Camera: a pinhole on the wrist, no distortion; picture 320 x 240 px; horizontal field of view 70.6 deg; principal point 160.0 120.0 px. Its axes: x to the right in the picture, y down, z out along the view. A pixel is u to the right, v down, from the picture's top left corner.
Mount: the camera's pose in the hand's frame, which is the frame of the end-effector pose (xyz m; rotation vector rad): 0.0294 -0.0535 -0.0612 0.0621 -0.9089 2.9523
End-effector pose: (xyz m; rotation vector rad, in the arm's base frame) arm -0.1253 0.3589 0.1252 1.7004 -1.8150 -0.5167
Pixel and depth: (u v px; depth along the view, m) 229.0 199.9 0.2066
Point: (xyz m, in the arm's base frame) 0.0005 0.3592 -0.0805
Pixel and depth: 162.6 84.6 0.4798
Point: -0.1741 0.2490 -0.3198
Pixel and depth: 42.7 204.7 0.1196
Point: -0.0106 0.2505 0.0294
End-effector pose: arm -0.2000 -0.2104 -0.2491 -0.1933 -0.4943 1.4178
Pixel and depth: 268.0 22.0 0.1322
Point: -0.1686 -0.2625 -0.1485
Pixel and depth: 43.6 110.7 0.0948
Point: -0.1070 -0.1512 -0.1733
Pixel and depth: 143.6 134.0 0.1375
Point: -0.0938 -0.1988 -0.1410
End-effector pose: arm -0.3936 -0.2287 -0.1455 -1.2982 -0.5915 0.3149
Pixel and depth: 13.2 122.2 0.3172
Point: -0.3303 -0.0097 0.1720
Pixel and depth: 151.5 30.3 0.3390
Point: -0.5287 0.0048 0.0408
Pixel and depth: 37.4 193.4 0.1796
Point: -0.3403 -0.1738 0.0898
